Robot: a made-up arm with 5 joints.
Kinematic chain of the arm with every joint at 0, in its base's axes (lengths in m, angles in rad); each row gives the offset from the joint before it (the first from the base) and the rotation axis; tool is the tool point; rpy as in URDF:
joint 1: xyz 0 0 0.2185 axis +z
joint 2: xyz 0 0 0 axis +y
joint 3: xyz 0.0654 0 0.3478 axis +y
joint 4: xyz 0.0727 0 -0.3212 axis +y
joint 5: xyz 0.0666 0 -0.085 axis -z
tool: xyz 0 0 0 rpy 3.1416 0 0
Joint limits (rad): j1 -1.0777..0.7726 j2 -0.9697..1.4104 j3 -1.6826..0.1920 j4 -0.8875..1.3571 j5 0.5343..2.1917
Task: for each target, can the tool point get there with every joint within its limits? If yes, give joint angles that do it. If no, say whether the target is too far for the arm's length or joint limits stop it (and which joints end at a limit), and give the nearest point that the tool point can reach.
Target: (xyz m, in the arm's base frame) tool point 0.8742 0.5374 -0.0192
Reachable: no: too far | nearest point 0.5803 0.3567 0.0607 | short by 0.354 m
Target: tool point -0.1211 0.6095 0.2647
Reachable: no: joint limits stop it (at a limit: joint 1) | nearest point 0.2426 0.2364 0.2647 | short by 0.521 m
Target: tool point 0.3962 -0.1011 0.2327
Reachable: yes | joints -0.2499 0.1493 -0.7417 0.7457 1.1078
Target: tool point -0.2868 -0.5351 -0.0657
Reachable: no: joint limits stop it (at a limit: joint 1) | nearest point 0.1589 -0.2956 -0.0657 | short by 0.506 m
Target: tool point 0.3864 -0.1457 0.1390
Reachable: yes | joints -0.3606 0.4383 -0.8831 1.0885 0.7992
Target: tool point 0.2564 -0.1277 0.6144
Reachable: yes | joints -0.4622 -0.5982 -0.9833 0.7169 0.6992
